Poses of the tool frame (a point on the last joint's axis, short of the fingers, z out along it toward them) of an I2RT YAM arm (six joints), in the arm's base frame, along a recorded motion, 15 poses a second.
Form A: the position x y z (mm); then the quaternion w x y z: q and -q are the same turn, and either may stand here.
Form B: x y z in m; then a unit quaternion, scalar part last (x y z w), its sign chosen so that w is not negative. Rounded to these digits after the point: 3 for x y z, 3 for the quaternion.
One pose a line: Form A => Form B
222 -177 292 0.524 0.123 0.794 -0.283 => 0.222 -0.177 0.292 0.123 0.794 -0.283 0.524
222 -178 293 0.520 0.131 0.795 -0.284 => 0.222 -0.178 0.293 0.131 0.795 -0.284 0.520
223 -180 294 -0.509 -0.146 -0.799 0.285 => 0.223 -0.180 0.294 0.146 0.799 -0.285 0.509
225 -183 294 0.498 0.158 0.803 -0.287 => 0.225 -0.183 0.294 0.158 0.803 -0.287 0.498
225 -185 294 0.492 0.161 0.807 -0.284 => 0.225 -0.185 0.294 0.161 0.807 -0.284 0.492
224 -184 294 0.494 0.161 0.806 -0.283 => 0.224 -0.184 0.294 0.161 0.806 -0.283 0.494
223 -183 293 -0.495 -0.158 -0.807 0.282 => 0.223 -0.183 0.293 0.158 0.807 -0.282 0.495
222 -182 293 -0.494 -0.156 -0.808 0.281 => 0.222 -0.182 0.293 0.156 0.808 -0.281 0.494
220 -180 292 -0.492 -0.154 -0.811 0.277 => 0.220 -0.180 0.292 0.154 0.811 -0.277 0.492
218 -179 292 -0.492 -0.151 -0.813 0.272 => 0.218 -0.179 0.292 0.151 0.813 -0.272 0.492
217 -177 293 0.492 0.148 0.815 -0.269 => 0.217 -0.177 0.293 0.148 0.815 -0.269 0.492
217 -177 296 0.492 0.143 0.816 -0.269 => 0.217 -0.177 0.296 0.143 0.816 -0.269 0.492
